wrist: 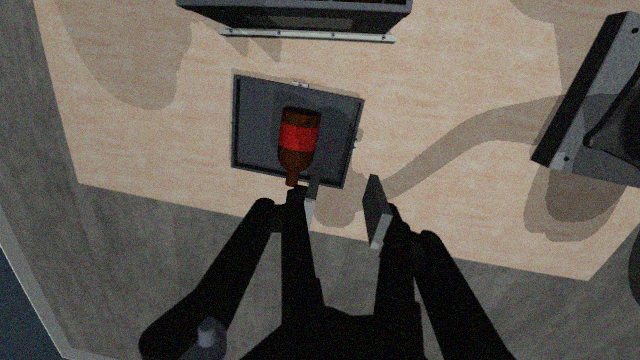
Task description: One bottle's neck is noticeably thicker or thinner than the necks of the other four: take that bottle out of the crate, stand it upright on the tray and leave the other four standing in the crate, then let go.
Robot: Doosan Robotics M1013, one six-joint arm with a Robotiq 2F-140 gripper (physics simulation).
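Places are measured from the arm's base along level axes (x ahead, y left, z up), in centimetres.
Pixels of known places: gripper, fingertip midpoint: [343,183].
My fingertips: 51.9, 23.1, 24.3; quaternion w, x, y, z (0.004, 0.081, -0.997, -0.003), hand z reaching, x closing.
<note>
For each thing: its middle in the pictures, then the offset to it from my fingertips, as dx, dy, dz. "spot": a spot on its surface instead. Level surfaces: height alone.
- brown bottle with a red label, body centre: [296,150] +6.8, +7.0, -24.3
- dark grey tray, surface spot: [255,125] spot: +16.8, +6.3, -27.9
- dark crate, surface spot: [300,20] spot: +11.8, -13.7, -18.5
- pale strip with screws, surface spot: [306,36] spot: +11.4, -12.7, -25.5
- light wooden table top, surface height: dz -28.5
A brown bottle with a red label [298,137] stands on the dark grey tray [255,125], in the middle of the wrist view. Its neck points toward the bottom of the view. My gripper [343,183] is open, with nothing between its fingers. The fingers are apart from the bottle, to the right of its neck in the view, and the left finger is close beside the neck in the picture. The dark crate [300,20] shows in part at the top edge. The bottles inside it are mostly cut off, so their necks cannot be seen.
A pale strip with screws [306,36] runs along the crate's lower edge. A grey and black structure [585,90] stands at the right. The light wooden table top [430,65] lies under the tray, with a grey surface [150,240] beyond its edge. Shadows of the arm cross the wood.
</note>
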